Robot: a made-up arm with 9 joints. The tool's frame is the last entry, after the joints. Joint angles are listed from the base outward.
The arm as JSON. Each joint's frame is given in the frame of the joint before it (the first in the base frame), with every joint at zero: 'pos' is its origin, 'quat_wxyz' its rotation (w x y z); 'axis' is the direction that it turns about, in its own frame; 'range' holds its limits. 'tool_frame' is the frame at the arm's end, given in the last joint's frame.
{
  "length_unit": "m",
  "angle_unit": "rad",
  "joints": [
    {
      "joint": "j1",
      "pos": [
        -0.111,
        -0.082,
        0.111
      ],
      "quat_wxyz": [
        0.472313,
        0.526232,
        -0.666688,
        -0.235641
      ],
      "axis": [
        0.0,
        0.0,
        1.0
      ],
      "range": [
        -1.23,
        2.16
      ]
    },
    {
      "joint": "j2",
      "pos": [
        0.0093,
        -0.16,
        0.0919
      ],
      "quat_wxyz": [
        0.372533,
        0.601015,
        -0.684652,
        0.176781
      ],
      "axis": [
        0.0,
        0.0,
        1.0
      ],
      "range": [
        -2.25,
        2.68
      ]
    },
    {
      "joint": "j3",
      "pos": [
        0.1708,
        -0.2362,
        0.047
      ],
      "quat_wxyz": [
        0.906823,
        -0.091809,
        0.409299,
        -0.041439
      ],
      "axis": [
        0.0,
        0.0,
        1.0
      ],
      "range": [
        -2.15,
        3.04
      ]
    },
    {
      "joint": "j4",
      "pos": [
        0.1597,
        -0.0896,
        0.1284
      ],
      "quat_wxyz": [
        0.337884,
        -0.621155,
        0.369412,
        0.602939
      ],
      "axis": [
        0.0,
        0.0,
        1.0
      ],
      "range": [
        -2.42,
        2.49
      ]
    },
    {
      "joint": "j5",
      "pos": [
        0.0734,
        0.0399,
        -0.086
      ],
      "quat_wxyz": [
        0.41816,
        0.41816,
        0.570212,
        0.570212
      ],
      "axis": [
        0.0,
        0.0,
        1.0
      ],
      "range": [
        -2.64,
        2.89
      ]
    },
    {
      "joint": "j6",
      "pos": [
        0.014,
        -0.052,
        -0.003
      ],
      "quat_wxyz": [
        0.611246,
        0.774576,
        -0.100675,
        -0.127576
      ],
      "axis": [
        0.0,
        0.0,
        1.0
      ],
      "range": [
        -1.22,
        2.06
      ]
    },
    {
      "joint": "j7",
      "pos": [
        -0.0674,
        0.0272,
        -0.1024
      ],
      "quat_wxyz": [
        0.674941,
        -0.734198,
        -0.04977,
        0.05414
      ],
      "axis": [
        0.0,
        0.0,
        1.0
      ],
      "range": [
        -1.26,
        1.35
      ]
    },
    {
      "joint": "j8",
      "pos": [
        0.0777,
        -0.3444,
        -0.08
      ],
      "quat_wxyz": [
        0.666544,
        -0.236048,
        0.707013,
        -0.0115
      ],
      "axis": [
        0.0,
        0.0,
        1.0
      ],
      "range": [
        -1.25,
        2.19
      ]
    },
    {
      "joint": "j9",
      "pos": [
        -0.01,
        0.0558,
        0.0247
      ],
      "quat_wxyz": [
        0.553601,
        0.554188,
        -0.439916,
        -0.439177
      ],
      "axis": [
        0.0,
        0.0,
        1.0
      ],
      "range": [
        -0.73,
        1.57
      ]
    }
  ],
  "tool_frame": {
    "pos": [
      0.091,
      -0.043,
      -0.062
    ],
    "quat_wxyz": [
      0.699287,
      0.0,
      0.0,
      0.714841
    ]
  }
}
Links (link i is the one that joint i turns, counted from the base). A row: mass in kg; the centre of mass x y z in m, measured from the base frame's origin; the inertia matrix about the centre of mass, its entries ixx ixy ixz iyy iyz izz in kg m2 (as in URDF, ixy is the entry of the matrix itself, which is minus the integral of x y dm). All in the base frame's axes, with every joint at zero. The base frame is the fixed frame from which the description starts. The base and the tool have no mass.
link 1: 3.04; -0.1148 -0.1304 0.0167; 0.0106 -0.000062 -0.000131 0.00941 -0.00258 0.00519
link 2: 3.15; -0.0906 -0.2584 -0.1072; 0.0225 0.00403 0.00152 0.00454 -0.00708 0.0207
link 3: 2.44; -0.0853 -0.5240 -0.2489; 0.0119 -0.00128 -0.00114 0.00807 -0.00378 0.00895
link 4: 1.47; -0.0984 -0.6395 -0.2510; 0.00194 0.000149 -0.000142 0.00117 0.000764 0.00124
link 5: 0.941; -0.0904 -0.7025 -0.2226; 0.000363 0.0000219 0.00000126 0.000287 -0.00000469 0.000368
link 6: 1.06; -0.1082 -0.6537 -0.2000; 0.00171 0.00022 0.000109 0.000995 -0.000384 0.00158
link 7: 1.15; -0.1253 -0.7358 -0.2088; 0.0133 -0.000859 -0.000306 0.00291 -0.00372 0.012
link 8: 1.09; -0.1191 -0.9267 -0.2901; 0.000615 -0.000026 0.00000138 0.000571 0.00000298 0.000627
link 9: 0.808; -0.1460 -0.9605 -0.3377; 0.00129 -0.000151 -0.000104 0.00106 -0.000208 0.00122
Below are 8 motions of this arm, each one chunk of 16 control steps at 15 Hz.
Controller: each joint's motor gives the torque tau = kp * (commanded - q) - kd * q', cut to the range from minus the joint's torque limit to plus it. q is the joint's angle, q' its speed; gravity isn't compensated. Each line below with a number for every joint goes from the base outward.
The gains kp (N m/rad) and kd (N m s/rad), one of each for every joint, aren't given. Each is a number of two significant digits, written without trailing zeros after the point. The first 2 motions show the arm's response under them.
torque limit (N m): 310 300 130 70 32 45 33 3.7 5.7
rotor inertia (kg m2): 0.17 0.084 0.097 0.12 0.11 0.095 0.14 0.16 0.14
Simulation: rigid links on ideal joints. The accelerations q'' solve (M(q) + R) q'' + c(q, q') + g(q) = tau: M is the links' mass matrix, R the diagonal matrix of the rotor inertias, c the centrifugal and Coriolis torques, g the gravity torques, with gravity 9.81 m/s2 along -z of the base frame. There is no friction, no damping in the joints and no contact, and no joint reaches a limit. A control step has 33 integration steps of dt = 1/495 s. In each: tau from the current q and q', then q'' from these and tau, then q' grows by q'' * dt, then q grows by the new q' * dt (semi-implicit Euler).
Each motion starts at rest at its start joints. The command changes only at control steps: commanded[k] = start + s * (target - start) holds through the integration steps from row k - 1 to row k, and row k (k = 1, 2, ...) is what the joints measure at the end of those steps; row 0 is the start. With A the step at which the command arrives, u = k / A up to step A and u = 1 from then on. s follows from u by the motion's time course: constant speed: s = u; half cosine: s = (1 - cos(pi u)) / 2; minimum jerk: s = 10 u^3 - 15 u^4 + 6 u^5; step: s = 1 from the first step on.
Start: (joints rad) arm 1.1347 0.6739 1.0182 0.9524 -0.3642 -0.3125 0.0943 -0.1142 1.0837
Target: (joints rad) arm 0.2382 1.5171 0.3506 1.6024 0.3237 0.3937 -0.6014 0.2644 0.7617
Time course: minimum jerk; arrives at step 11
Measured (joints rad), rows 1 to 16:
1: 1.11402 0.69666 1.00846 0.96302 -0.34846 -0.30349 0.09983 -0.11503 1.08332
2: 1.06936 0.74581 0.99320 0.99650 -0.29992 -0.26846 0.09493 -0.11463 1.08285
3: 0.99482 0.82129 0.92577 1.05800 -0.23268 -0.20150 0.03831 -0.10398 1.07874
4: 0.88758 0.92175 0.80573 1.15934 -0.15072 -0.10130 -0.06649 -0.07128 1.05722
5: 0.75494 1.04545 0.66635 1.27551 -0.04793 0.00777 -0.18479 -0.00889 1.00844
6: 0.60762 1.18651 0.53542 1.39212 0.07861 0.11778 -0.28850 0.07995 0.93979
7: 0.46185 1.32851 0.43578 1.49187 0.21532 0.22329 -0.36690 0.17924 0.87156
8: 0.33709 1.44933 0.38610 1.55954 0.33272 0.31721 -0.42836 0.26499 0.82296
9: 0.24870 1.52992 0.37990 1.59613 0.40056 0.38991 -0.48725 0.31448 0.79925
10: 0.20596 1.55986 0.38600 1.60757 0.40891 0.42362 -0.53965 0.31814 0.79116
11: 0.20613 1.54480 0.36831 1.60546 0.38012 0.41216 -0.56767 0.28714 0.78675
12: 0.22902 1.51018 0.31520 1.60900 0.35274 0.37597 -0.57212 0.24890 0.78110
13: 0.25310 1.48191 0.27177 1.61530 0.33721 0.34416 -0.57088 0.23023 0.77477
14: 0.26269 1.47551 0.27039 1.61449 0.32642 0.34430 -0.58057 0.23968 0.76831
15: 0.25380 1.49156 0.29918 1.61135 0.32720 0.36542 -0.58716 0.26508 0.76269
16: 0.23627 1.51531 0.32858 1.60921 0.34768 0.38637 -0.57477 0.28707 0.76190
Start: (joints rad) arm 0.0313 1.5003 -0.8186 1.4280 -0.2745 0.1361 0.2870 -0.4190 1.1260
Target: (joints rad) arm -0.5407 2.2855 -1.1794 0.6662 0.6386 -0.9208 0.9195 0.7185 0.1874
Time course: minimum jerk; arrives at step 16
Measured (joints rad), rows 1 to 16:
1: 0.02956 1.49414 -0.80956 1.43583 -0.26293 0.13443 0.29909 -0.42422 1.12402
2: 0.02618 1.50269 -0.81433 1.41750 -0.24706 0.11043 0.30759 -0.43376 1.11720
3: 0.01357 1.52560 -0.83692 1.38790 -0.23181 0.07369 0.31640 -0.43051 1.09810
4: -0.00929 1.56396 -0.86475 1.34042 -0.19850 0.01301 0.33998 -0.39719 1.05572
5: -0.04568 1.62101 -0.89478 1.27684 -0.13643 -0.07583 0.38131 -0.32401 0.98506
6: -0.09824 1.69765 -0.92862 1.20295 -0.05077 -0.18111 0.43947 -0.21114 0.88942
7: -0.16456 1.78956 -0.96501 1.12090 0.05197 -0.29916 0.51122 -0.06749 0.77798
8: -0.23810 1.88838 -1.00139 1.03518 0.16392 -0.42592 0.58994 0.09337 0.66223
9: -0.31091 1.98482 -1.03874 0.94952 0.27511 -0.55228 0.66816 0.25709 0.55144
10: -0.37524 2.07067 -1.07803 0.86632 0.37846 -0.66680 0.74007 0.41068 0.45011
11: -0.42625 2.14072 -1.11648 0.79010 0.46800 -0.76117 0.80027 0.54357 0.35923
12: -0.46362 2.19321 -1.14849 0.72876 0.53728 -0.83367 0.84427 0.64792 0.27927
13: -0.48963 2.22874 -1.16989 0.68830 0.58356 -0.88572 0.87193 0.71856 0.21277
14: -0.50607 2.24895 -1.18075 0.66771 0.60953 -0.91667 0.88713 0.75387 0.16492
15: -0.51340 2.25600 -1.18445 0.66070 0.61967 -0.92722 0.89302 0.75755 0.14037
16: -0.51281 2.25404 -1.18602 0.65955 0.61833 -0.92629 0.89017 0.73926 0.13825
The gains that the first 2 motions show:
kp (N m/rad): 1200 1100 400 230 120 150 170 20 18
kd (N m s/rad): 43 21 6.1 3.5 3.3 1.9 4.1 0.7 0.91
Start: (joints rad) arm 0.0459 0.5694 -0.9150 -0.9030 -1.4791 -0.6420 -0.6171 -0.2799 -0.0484
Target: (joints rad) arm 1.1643 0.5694 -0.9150 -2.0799 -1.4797 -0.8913 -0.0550 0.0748 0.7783
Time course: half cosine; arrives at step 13
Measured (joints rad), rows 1 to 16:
1: 0.04485 0.58353 -0.91289 -0.93866 -1.46195 -0.65535 -0.59834 -0.27915 -0.04459
2: 0.06198 0.60888 -0.89669 -1.02699 -1.43690 -0.65581 -0.55034 -0.27995 -0.02277
3: 0.11589 0.62595 -0.87919 -1.13924 -1.43789 -0.65946 -0.50079 -0.28223 0.02879
4: 0.20859 0.62642 -0.87610 -1.24620 -1.45613 -0.69296 -0.46339 -0.27593 0.10644
5: 0.33435 0.61379 -0.88292 -1.35852 -1.46312 -0.73530 -0.41988 -0.24862 0.19813
6: 0.47740 0.59971 -0.89114 -1.48797 -1.45172 -0.77086 -0.35456 -0.19707 0.29619
7: 0.62007 0.59255 -0.89587 -1.62487 -1.43885 -0.79950 -0.27969 -0.12911 0.39846
8: 0.75304 0.59275 -0.89437 -1.75686 -1.44434 -0.82389 -0.21669 -0.05783 0.50100
9: 0.87227 0.59679 -0.88849 -1.87283 -1.46585 -0.84809 -0.17223 0.00450 0.59560
10: 0.97393 0.60035 -0.88445 -1.96632 -1.48507 -0.86922 -0.13825 0.05002 0.67395
11: 1.05409 0.60057 -0.88586 -2.03586 -1.49174 -0.88353 -0.10588 0.07664 0.73257
12: 1.10899 0.59755 -0.89082 -2.07730 -1.48935 -0.89083 -0.07736 0.08715 0.77261
13: 1.13440 0.59374 -0.89551 -2.08471 -1.48534 -0.89134 -0.06325 0.08652 0.79527
14: 1.13528 0.59665 -0.89560 -2.07815 -1.48605 -0.89083 -0.07018 0.07936 0.79908
15: 1.12366 0.60906 -0.88941 -2.08095 -1.49634 -0.89283 -0.08680 0.06934 0.78512
16: 1.10880 0.62259 -0.88268 -2.08700 -1.51014 -0.89375 -0.09868 0.05927 0.76161

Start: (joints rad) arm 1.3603 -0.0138 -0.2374 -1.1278 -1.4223 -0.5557 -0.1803 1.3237 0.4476
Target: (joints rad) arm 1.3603 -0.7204 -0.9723 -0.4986 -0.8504 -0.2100 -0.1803 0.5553 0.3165
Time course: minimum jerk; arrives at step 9
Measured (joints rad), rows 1 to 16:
1: 1.34871 -0.00535 -0.22022 -1.11443 -1.42248 -0.54838 -0.19017 1.32143 0.44586
2: 1.31757 -0.00974 -0.22280 -1.08897 -1.42626 -0.51884 -0.23669 1.30612 0.43408
3: 1.28085 -0.07282 -0.29901 -1.01699 -1.41106 -0.45678 -0.28854 1.25137 0.40384
4: 1.27036 -0.20827 -0.45992 -0.89484 -1.32177 -0.38231 -0.29981 1.13117 0.35809
5: 1.30102 -0.39566 -0.66471 -0.75664 -1.13680 -0.31911 -0.24476 0.94526 0.31544
6: 1.35990 -0.59909 -0.85296 -0.60837 -0.91582 -0.27315 -0.15504 0.72846 0.30008
7: 1.40937 -0.77526 -1.00122 -0.46286 -0.76698 -0.24113 -0.09815 0.54528 0.31616
8: 1.40584 -0.84746 -1.09613 -0.39659 -0.71610 -0.22396 -0.07690 0.45779 0.34502
9: 1.36291 -0.79315 -1.09016 -0.44291 -0.72215 -0.20913 -0.06751 0.47168 0.37307
10: 1.32963 -0.70837 -0.99917 -0.51628 -0.79179 -0.19883 -0.12398 0.53131 0.38999
11: 1.32209 -0.66526 -0.91839 -0.52550 -0.91577 -0.19949 -0.24077 0.57846 0.37319
12: 1.32963 -0.66914 -0.90142 -0.49865 -1.00667 -0.20649 -0.31456 0.59208 0.31369
13: 1.34064 -0.69970 -0.94044 -0.47846 -0.98729 -0.21449 -0.28829 0.58120 0.24146
14: 1.35082 -0.73092 -0.98798 -0.47271 -0.88135 -0.21533 -0.19872 0.56370 0.20566
15: 1.35318 -0.74943 -1.02297 -0.47246 -0.79804 -0.21066 -0.13066 0.55376 0.23020
16: 1.34657 -0.74910 -1.03330 -0.47044 -0.78979 -0.20862 -0.12220 0.55632 0.29440

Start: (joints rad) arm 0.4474 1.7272 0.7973 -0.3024 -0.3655 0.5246 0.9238 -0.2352 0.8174
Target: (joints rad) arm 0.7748 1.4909 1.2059 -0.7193 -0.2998 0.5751 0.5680 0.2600 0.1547
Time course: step
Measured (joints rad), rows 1 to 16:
1: 0.70615 1.46093 1.20536 -0.71983 -0.21119 0.41501 0.63580 -0.21420 0.74675
2: 0.82606 1.43421 1.22510 -0.76221 -0.26499 0.78325 0.59450 -0.09070 0.53197
3: 0.76320 1.50265 1.15426 -0.68404 -0.33820 0.52308 0.57356 0.12498 0.23947
4: 0.75815 1.50143 1.15114 -0.71061 -0.27987 0.46635 0.51062 0.32591 0.00798
5: 0.77141 1.48195 1.17415 -0.70699 -0.29443 0.61651 0.55103 0.42983 -0.08411
6: 0.76895 1.48782 1.17751 -0.71280 -0.30099 0.57116 0.58114 0.42946 -0.03739
7: 0.76569 1.49201 1.16344 -0.70573 -0.28698 0.53650 0.55092 0.34356 0.07861
8: 0.76854 1.48633 1.15929 -0.70373 -0.29042 0.55929 0.54632 0.22721 0.18640
9: 0.76935 1.48600 1.16464 -0.70595 -0.28940 0.56162 0.56291 0.14294 0.24260
10: 0.76761 1.48837 1.16504 -0.70610 -0.28533 0.55581 0.56305 0.12252 0.24173
11: 0.76760 1.48824 1.16410 -0.70564 -0.28917 0.55626 0.55562 0.15904 0.20316
12: 0.76823 1.48807 1.16580 -0.70655 -0.29323 0.55773 0.55366 0.22156 0.15572
13: 0.76794 1.48873 1.16752 -0.70758 -0.29341 0.55875 0.55472 0.27546 0.12313
14: 0.76762 1.48889 1.16753 -0.70764 -0.29292 0.55901 0.55521 0.29849 0.11487
15: 0.76779 1.48846 1.16644 -0.70707 -0.29238 0.55830 0.55533 0.28769 0.12633
16: 0.76803 1.48804 1.16530 -0.70645 -0.29112 0.55762 0.55604 0.25617 0.14579

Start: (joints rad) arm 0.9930 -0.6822 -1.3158 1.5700 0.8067 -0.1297 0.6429 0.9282 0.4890
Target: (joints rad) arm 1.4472 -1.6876 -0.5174 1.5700 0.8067 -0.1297 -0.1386 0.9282 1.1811
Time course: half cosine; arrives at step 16
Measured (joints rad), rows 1 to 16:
1: 0.97795 -0.68416 -1.32926 1.55746 0.82043 -0.13159 0.64810 0.92911 0.49247
2: 0.95992 -0.70011 -1.32986 1.52547 0.83870 -0.09613 0.64515 0.93796 0.50558
3: 0.96558 -0.74470 -1.29780 1.50480 0.84550 -0.07093 0.61840 0.95883 0.53398
4: 1.00065 -0.81765 -1.23657 1.52167 0.84100 -0.09420 0.56204 0.98181 0.57808
5: 1.05642 -0.90757 -1.15120 1.55327 0.82944 -0.12451 0.48418 0.98951 0.63239
6: 1.11539 -1.00647 -1.06373 1.56633 0.81976 -0.13437 0.40434 0.97347 0.69192
7: 1.16447 -1.10971 -0.99007 1.56006 0.81519 -0.13101 0.32637 0.94232 0.75508
8: 1.20632 -1.21434 -0.92337 1.54958 0.80887 -0.12576 0.24423 0.91462 0.82118
9: 1.25086 -1.31940 -0.84916 1.54756 0.79829 -0.12623 0.15848 0.90403 0.88830
10: 1.29988 -1.42124 -0.76636 1.55490 0.78550 -0.13088 0.07365 0.90981 0.95284
11: 1.34557 -1.51373 -0.69127 1.55929 0.77245 -0.13130 -0.00475 0.92118 1.01094
12: 1.38193 -1.59373 -0.63778 1.55472 0.76212 -0.12893 -0.07148 0.92904 1.06095
13: 1.41015 -1.65993 -0.60107 1.54878 0.75434 -0.12916 -0.12552 0.93130 1.10307
14: 1.43215 -1.70861 -0.57187 1.54691 0.74616 -0.12987 -0.16746 0.92945 1.13641
15: 1.44657 -1.73581 -0.55216 1.54738 0.73917 -0.12941 -0.19365 0.92505 1.15876
16: 1.45166 -1.74093 -0.54772 1.54780 0.73799 -0.12936 -0.19957 0.91998 1.16872

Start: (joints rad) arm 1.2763 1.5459 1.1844 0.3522 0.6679 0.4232 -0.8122 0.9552 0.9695
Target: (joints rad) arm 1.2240 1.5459 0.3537 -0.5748 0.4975 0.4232 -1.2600 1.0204 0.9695
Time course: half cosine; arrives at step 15
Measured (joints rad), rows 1 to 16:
1: 1.25990 1.55522 1.14926 0.34233 0.68309 0.43790 -0.80848 0.95344 0.96906
2: 1.25026 1.55742 1.11461 0.30284 0.70715 0.43206 -0.80269 0.95092 0.97025
3: 1.25098 1.55207 1.06584 0.24916 0.69782 0.43425 -0.82721 0.95075 0.97407
4: 1.24999 1.54944 1.00339 0.18259 0.67601 0.43483 -0.86597 0.95413 0.97826
5: 1.24433 1.55170 0.93467 0.09890 0.65883 0.43206 -0.90710 0.96124 0.98004
6: 1.23698 1.55506 0.85814 0.00533 0.64109 0.43534 -0.95391 0.97080 0.97833
7: 1.23063 1.55673 0.77512 -0.09336 0.62043 0.43776 -1.00424 0.98050 0.97399
8: 1.22510 1.55692 0.68863 -0.19200 0.60105 0.43635 -1.05256 0.98893 0.96923
9: 1.21999 1.55659 0.60365 -0.28746 0.58560 0.43479 -1.09665 0.99609 0.96635
10: 1.21542 1.55639 0.52543 -0.37636 0.57227 0.43517 -1.13715 1.00238 0.96644
11: 1.21138 1.55662 0.45817 -0.45387 0.55877 0.43595 -1.17424 1.00797 0.96874
12: 1.20773 1.55734 0.40486 -0.51598 0.54546 0.43536 -1.20617 1.01281 0.97136
13: 1.20452 1.55839 0.36725 -0.56027 0.53446 0.43368 -1.23047 1.01684 0.97265
14: 1.20217 1.55937 0.34620 -0.58542 0.52743 0.43227 -1.24521 1.01990 0.97206
15: 1.20117 1.55984 0.34209 -0.59054 0.52505 0.43177 -1.24943 1.02161 0.97026
16: 1.20036 1.56045 0.34533 -0.58659 0.52397 0.42694 -1.24925 1.02210 0.96842

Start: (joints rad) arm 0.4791 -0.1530 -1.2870 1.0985 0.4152 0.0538 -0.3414 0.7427 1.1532
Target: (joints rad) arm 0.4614 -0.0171 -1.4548 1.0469 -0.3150 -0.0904 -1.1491 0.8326 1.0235
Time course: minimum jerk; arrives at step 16
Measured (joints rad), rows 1 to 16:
1: 0.46079 -0.13357 -1.29257 1.10462 0.41105 0.05169 -0.34214 0.74310 1.15330
2: 0.43121 -0.10990 -1.30390 1.11607 0.42931 0.05160 -0.32215 0.74427 1.15871
3: 0.41399 -0.09955 -1.32082 1.11248 0.45339 0.04609 -0.30801 0.74803 1.17428
4: 0.41096 -0.09585 -1.33610 1.10733 0.42824 0.03502 -0.34438 0.75690 1.19447
5: 0.41731 -0.09204 -1.34402 1.10419 0.34551 0.02136 -0.43335 0.76925 1.20346
6: 0.42791 -0.08551 -1.35080 1.09782 0.23751 0.00726 -0.54489 0.78026 1.18893
7: 0.43513 -0.07398 -1.36369 1.09056 0.13150 -0.00785 -0.65469 0.78722 1.15288
8: 0.43404 -0.05708 -1.38359 1.08677 0.03693 -0.02515 -0.75471 0.79158 1.10903
9: 0.42698 -0.03831 -1.40655 1.08551 -0.04868 -0.04330 -0.84680 0.79707 1.07272
10: 0.42048 -0.02203 -1.42680 1.08370 -0.13110 -0.06029 -0.93547 0.80626 1.05160
11: 0.41872 -0.00975 -1.44065 1.07982 -0.21188 -0.07362 -1.02058 0.81849 1.04272
12: 0.42034 -0.00024 -1.44856 1.07470 -0.28487 -0.08105 -1.09454 0.83027 1.03748
13: 0.42131 0.00759 -1.45364 1.07051 -0.33964 -0.08316 -1.14744 0.83771 1.02933
14: 0.41994 0.01305 -1.45805 1.06879 -0.36910 -0.08373 -1.17482 0.83914 1.01813
15: 0.41800 0.01496 -1.46147 1.06925 -0.37433 -0.08596 -1.18026 0.83604 1.00845
16: 0.41772 0.01375 -1.46322 1.07008 -0.36392 -0.08936 -1.17289 0.83186 1.00510

